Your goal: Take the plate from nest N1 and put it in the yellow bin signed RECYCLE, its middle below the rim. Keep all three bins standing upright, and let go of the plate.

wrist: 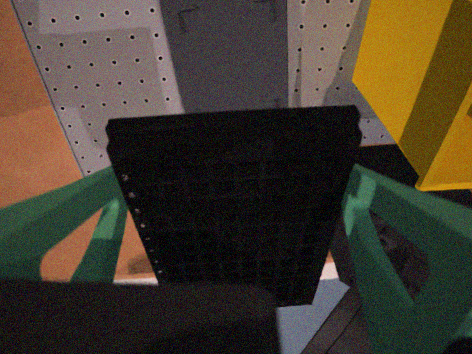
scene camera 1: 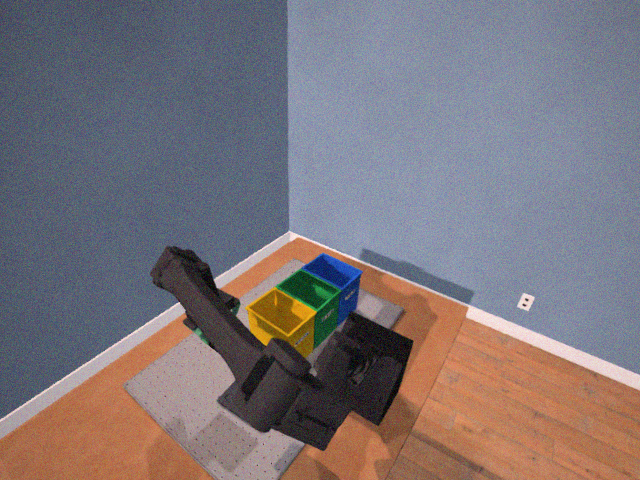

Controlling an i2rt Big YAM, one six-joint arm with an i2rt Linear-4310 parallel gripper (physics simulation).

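Pixels of known places: gripper, fingertip midpoint: [wrist: 235, 176]; arm's base at its link origin: [wrist: 410, 269] [scene camera 1: 358, 359].
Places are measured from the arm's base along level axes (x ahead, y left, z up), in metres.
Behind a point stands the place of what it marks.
Note:
My gripper [scene camera 1: 218, 322] @[y 0.259, x 0.258, z 0.114 m] [wrist: 235, 176] @[y 0.259, x 0.258, z 0.114 m] is shut on the black plate [wrist: 232, 200] @[y 0.260, x 0.248, z 0.117 m], with one green finger against each long side. The plate has a fine grid of wells and is held up off the mat. In the scene view the arm hides most of the gripper and plate. A dark grey flat nest [wrist: 227, 55] @[y 0.244, x 0.205, z -0.131 m] with corner marks lies beyond the plate in the wrist view, its top bare; its label does not show. The yellow bin [scene camera 1: 261, 329] @[y 0.104, x 0.294, z -0.020 m] [wrist: 400, 50] @[y 0.101, x 0.251, z -0.061 m] stands upright, to the right of the plate in the wrist view. Its sign is too blurred to read.
A green bin [scene camera 1: 325, 321] @[y -0.084, x 0.196, z -0.052 m] and a blue bin [scene camera 1: 349, 298] @[y -0.227, x 0.207, z -0.050 m] stand upright in a row beside the yellow one. The bins stand on a grey perforated mat [scene camera 1: 180, 372] @[y 0.338, x 0.426, z -0.143 m] [wrist: 100, 75] @[y 0.381, x 0.171, z -0.143 m]. A large black block [scene camera 1: 390, 361] @[y -0.036, x -0.076, z 0.026 m] stands right of the arm. Walls rise behind.

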